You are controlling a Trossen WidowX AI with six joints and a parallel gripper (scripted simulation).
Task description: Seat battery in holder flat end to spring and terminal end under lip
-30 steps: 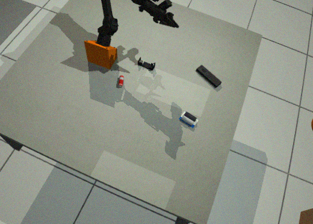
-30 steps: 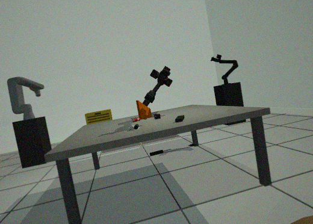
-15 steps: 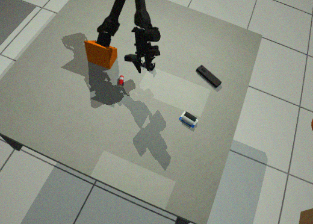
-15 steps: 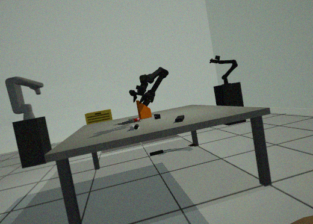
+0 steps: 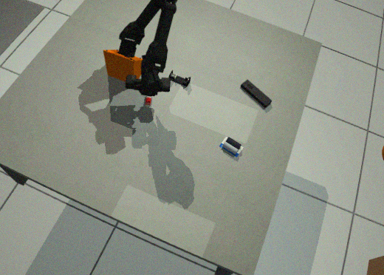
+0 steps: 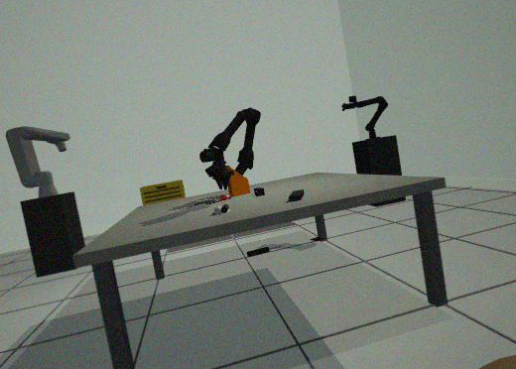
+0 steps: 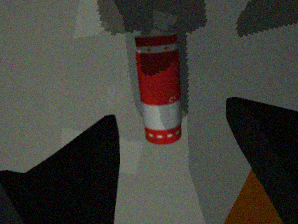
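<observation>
My gripper tip is 40 mm above the battery. Also, from my gripper tip: black remote: 430 mm ahead, 270 mm to the left, 40 mm below.
</observation>
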